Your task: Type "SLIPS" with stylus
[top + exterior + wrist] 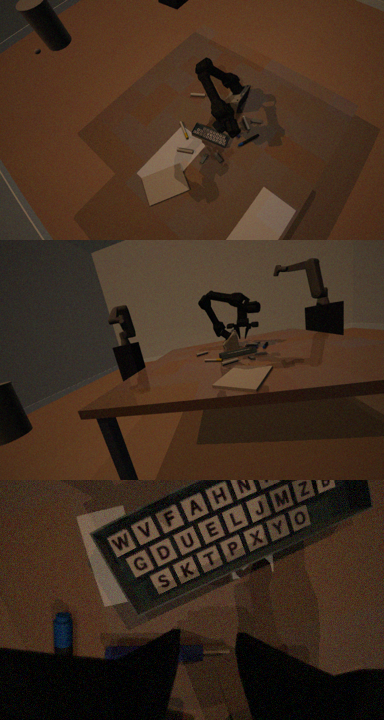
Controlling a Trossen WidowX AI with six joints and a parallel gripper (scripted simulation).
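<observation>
Right now the blue stylus is 50 mm behind my gripper tip, 20 mm to the left of it and 80 mm below it. From my gripper tip the other things lie so: blue-tipped pen: 20 mm behind, 140 mm to the left, 80 mm below; yellow pencil: 120 mm ahead, 200 mm to the right, 80 mm below; pale pad: 440 mm ahead, 90 mm to the right, 80 mm below.
</observation>
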